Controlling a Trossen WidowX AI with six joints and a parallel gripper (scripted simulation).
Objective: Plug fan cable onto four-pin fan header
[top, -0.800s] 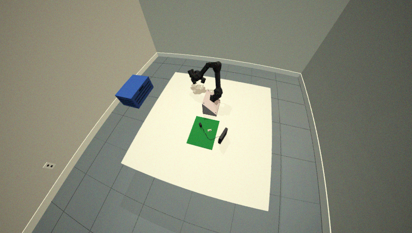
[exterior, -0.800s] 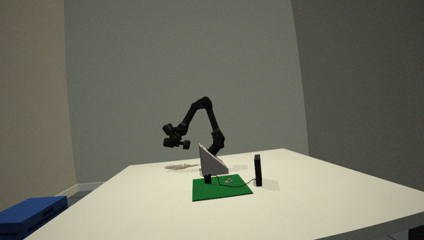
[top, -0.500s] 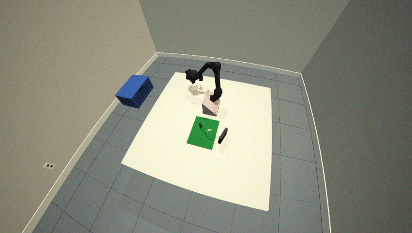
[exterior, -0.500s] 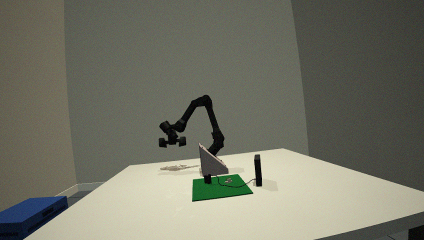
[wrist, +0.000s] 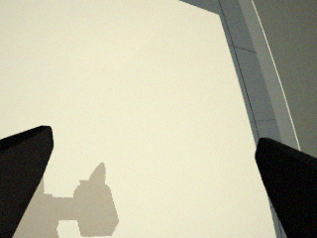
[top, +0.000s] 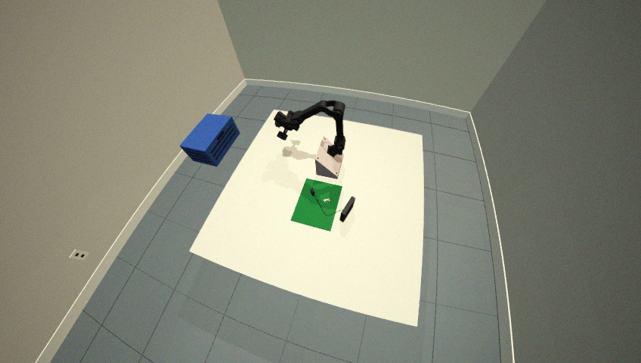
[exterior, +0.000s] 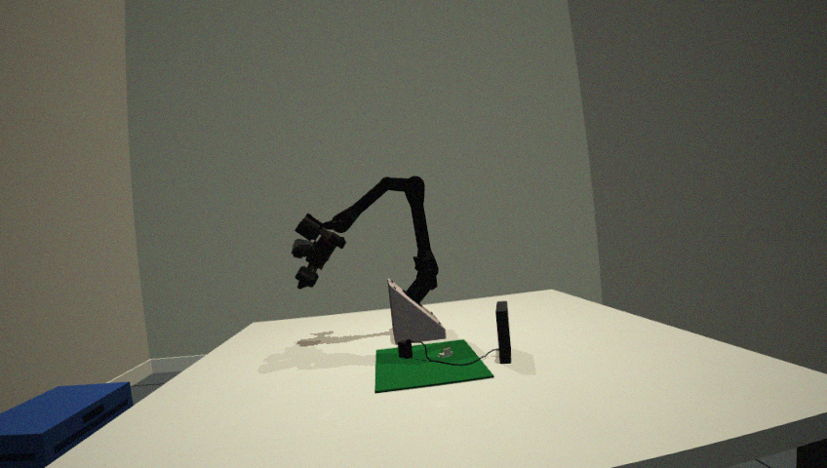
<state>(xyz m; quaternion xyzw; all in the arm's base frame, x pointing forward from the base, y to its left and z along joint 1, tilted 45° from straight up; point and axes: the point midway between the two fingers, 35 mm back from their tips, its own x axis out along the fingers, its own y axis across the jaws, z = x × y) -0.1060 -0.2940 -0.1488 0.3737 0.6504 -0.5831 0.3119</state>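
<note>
Right now my gripper tip is 390 mm short of the plug, 250 mm to the right of it and 170 mm above it. Also, from my gripper tip: green board 450 mm ahead, 290 mm to the left, 210 mm below; black fan 490 mm ahead, 460 mm to the left, 130 mm below; pale four-pin header 430 mm ahead, 340 mm to the left, 190 mm below.
</note>
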